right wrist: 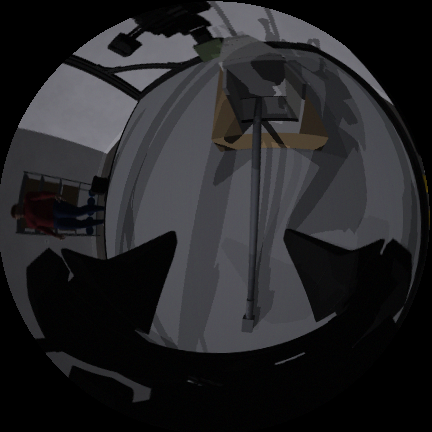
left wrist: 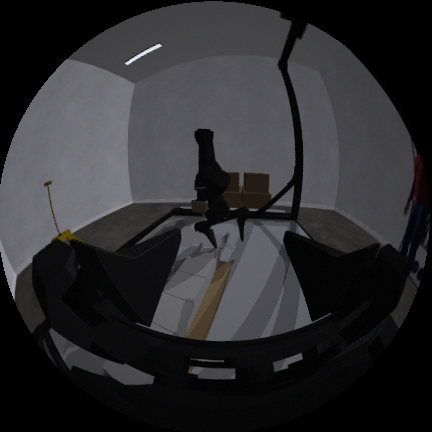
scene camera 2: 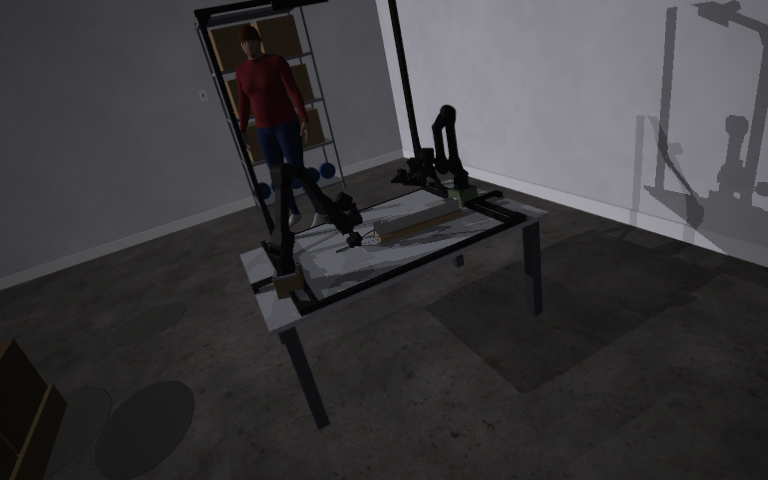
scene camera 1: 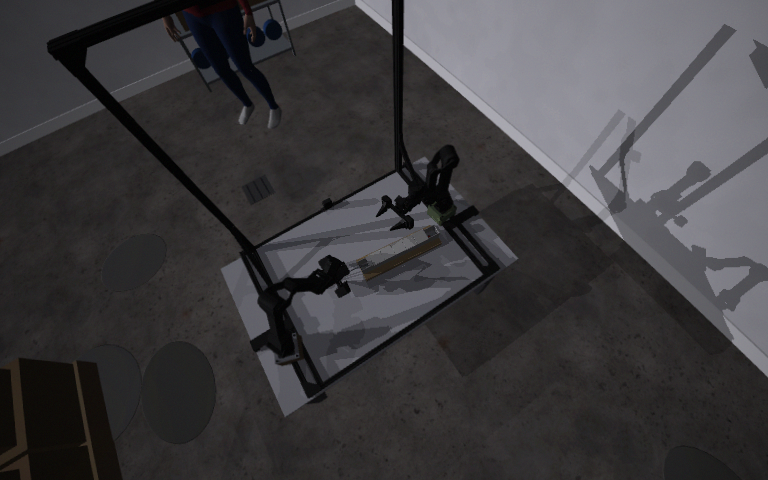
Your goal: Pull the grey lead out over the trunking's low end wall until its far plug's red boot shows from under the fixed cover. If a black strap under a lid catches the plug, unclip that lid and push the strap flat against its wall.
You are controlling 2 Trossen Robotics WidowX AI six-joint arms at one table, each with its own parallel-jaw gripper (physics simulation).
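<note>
The trunking (scene camera 1: 396, 247) (scene camera 2: 419, 217) (left wrist: 182, 287) lies along a wooden base (left wrist: 211, 297) (right wrist: 270, 142). In the right wrist view the grey lead (right wrist: 254, 200) comes out over the trunking's near end and runs straight towards the right wrist. Its pale loose plug (right wrist: 248, 323) shows low in that view. My right gripper (scene camera 1: 343, 277) (scene camera 2: 355, 229) (left wrist: 228, 244) (right wrist: 232, 235) is open off that end, with the lead passing between its spread fingers, not gripped. My left gripper (scene camera 1: 385, 222) (scene camera 2: 397, 176) is open and empty above the far part. No red boot or strap can be made out.
Black frame rails (scene camera 1: 373, 341) (scene camera 2: 396, 271) edge the white table (scene camera 1: 286, 403) (scene camera 2: 277, 319). A green block (scene camera 1: 441, 212) (scene camera 2: 462, 195) sits at the left arm's mount, close to the trunking's far end. A person (scene camera 1: 226, 50) (scene camera 2: 271, 96) stands behind the table.
</note>
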